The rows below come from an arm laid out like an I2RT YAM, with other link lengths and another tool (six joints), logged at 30 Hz.
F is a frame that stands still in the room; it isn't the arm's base.
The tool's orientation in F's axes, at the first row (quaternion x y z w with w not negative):
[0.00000 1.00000 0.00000 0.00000]
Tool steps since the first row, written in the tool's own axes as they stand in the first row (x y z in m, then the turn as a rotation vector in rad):
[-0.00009 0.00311 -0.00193 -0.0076 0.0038 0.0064]
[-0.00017 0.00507 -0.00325 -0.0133 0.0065 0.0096]
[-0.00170 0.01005 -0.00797 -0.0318 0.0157 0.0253]
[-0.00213 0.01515 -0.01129 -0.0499 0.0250 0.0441]
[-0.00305 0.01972 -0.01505 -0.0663 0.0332 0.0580]
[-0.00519 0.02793 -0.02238 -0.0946 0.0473 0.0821]
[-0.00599 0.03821 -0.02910 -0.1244 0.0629 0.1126]
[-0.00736 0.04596 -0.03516 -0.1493 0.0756 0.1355]
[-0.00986 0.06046 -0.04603 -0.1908 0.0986 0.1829]
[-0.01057 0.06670 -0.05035 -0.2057 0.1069 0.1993]
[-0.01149 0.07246 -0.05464 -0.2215 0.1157 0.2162]
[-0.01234 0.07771 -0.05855 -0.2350 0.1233 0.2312]
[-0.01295 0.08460 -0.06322 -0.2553 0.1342 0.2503]
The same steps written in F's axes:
[0.00009 0.00311 0.00193 0.0076 0.0038 -0.0064]
[0.00017 0.00507 0.00325 0.0133 0.0065 -0.0096]
[0.00170 0.01005 0.00797 0.0318 0.0157 -0.0253]
[0.00213 0.01515 0.01129 0.0499 0.0250 -0.0441]
[0.00305 0.01972 0.01505 0.0663 0.0332 -0.0580]
[0.00519 0.02793 0.02238 0.0946 0.0473 -0.0821]
[0.00599 0.03821 0.02910 0.1244 0.0629 -0.1126]
[0.00736 0.04596 0.03516 0.1493 0.0756 -0.1355]
[0.00986 0.06046 0.04603 0.1908 0.0986 -0.1829]
[0.01057 0.06670 0.05035 0.2057 0.1069 -0.1993]
[0.01149 0.07246 0.05464 0.2215 0.1157 -0.2162]
[0.01234 0.07771 0.05855 0.2350 0.1233 -0.2312]
[0.01295 0.08460 0.06322 0.2553 0.1342 -0.2503]

